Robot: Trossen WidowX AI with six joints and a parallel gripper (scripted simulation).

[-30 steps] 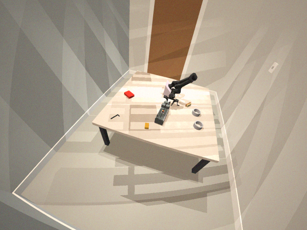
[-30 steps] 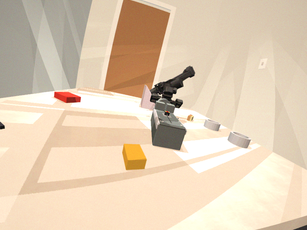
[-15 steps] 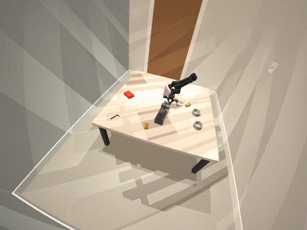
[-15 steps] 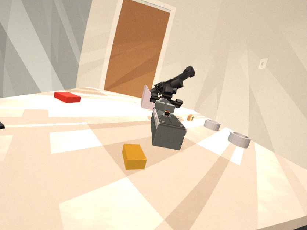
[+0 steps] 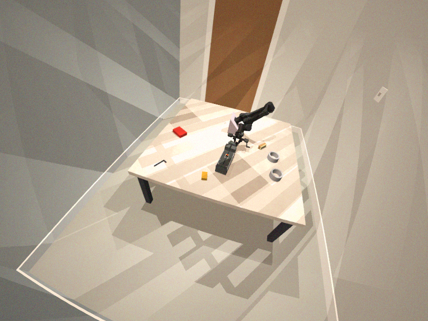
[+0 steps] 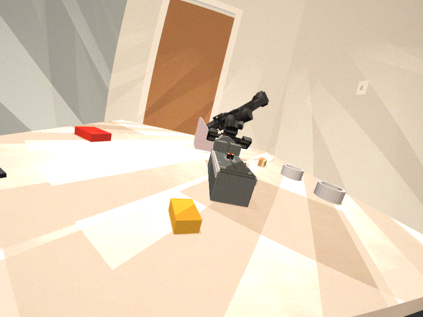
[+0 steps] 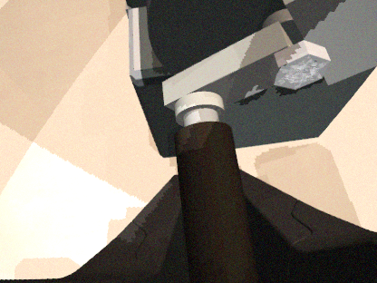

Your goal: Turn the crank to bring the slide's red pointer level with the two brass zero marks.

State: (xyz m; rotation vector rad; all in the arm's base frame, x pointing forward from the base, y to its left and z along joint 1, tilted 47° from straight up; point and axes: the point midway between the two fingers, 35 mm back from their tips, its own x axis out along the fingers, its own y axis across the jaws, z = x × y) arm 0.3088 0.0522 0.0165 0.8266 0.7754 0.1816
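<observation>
The red pointer is 160 mm ahead of my gripper tip, 50 mm to the right of it and 30 mm above it. Also, from my gripper tip: dark brown crank handle 20 mm behind, 20 mm above; then yellow block 360 mm ahead, 170 mm to the right, 40 mm below; then tan block 150 mm behind, 260 mm to the left, 30 mm below.
</observation>
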